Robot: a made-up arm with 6 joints.
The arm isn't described. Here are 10 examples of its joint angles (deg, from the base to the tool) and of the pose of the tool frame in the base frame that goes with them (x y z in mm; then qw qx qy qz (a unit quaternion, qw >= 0)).
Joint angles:
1: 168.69 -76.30 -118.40 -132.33 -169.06 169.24
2: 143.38 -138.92 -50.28 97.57 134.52 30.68
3: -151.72 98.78 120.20 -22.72 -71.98 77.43
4: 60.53 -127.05 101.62 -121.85 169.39 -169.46
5: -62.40 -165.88 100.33 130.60 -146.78 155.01
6: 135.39 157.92 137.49 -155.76 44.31 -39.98
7: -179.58 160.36 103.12 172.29 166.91 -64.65
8: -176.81 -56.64 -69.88 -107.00 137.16 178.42
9: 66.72 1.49 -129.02 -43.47 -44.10 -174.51
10: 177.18 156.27 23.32 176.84 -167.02 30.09
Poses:
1: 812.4 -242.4 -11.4 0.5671 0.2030 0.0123 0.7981
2: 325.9 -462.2 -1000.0 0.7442 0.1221 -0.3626 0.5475
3: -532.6 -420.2 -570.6 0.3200 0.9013 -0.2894 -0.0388
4: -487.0 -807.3 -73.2 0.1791 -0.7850 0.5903 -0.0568
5: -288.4 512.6 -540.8 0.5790 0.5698 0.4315 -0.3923
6: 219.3 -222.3 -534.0 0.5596 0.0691 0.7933 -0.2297
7: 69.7 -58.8 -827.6 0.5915 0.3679 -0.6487 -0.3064
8: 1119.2 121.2 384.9 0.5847 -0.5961 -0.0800 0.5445
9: -310.9 -376.0 610.9 0.1834 -0.6718 -0.6839 0.2177
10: -348.3 -34.8 -1114.7 0.9584 0.0301 0.1126 0.2607
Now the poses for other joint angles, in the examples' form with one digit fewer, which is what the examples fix.
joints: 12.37 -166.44 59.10 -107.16 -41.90 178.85
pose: -909 -31 -947 0.658 -0.517 -0.499 0.223
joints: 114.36 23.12 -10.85 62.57 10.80 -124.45
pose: -300 461 1739 0.880 -0.152 -0.078 0.444
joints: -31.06 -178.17 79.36 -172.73 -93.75 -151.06
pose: -478 376 -714 0.997 -0.077 -0.007 -0.025
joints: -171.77 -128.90 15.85 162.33 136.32 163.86
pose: 1100 68 -723 0.111 0.801 0.141 -0.571
